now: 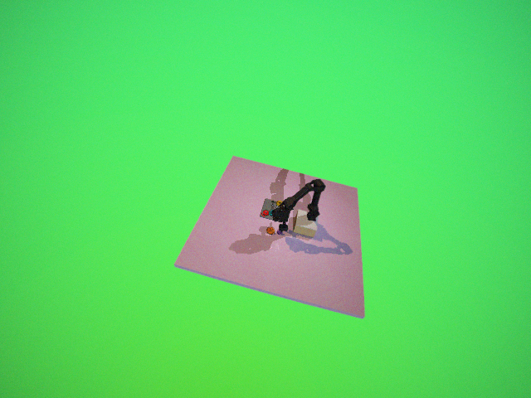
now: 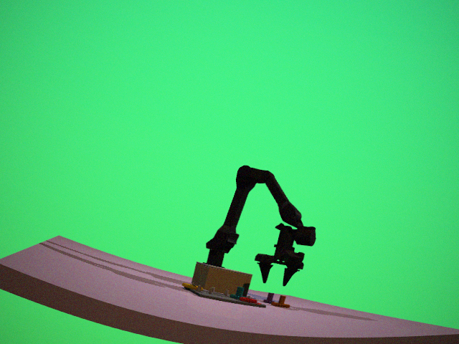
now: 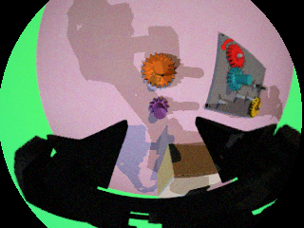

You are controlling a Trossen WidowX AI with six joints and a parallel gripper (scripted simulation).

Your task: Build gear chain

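Right now the purple gear is 6 cm below my gripper tip. From my gripper tip the other things lie so: orange gear: 7 cm ahead, 6 cm below; then teal gear: 6 cm ahead, 18 cm to the right, 5 cm below; then red arrow: 14 cm ahead, 15 cm to the right, 6 cm below.
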